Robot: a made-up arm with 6 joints. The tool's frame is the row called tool.
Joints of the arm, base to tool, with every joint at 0 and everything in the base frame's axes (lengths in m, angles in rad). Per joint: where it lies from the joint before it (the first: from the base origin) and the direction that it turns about. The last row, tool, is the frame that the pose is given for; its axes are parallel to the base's.
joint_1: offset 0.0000 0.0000 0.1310 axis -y
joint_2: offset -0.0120 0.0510 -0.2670 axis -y
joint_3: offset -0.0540 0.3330 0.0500 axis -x
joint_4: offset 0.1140 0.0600 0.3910 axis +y
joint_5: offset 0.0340 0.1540 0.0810 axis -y
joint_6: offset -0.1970 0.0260 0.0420 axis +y
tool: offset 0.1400 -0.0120 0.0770
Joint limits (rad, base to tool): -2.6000..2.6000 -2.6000..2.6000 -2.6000..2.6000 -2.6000..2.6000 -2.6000..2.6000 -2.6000..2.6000
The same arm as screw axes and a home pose.
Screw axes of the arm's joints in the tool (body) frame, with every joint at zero. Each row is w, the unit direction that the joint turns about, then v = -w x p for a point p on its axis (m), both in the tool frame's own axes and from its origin. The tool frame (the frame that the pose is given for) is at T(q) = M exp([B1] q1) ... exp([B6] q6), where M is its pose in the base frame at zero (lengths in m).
B1: w 0 -1 0 v -0.3740 0.0000 0.0250
B2: w 0 -1 0 v -0.6410 0.0000 0.0370
B3: w -1 0 0 v 0.0000 0.5910 -0.2280
B4: w 0 1 0 v 0.2000 0.0000 0.0230
B5: w 0 -1 0 v -0.1190 0.0000 -0.0570
B6: w 0 1 0 v 0.0770 0.0000 -0.1400
M: xyz 0.0250 0.6120 0.5050 (m) rpy 0.00 0.00 0.00 (deg, as in URDF)
Joint limits (deg, base to tool): -148.97..148.97 -148.97..148.97 -148.97..148.97 -148.97..148.97 -148.97..148.97 -148.97..148.97

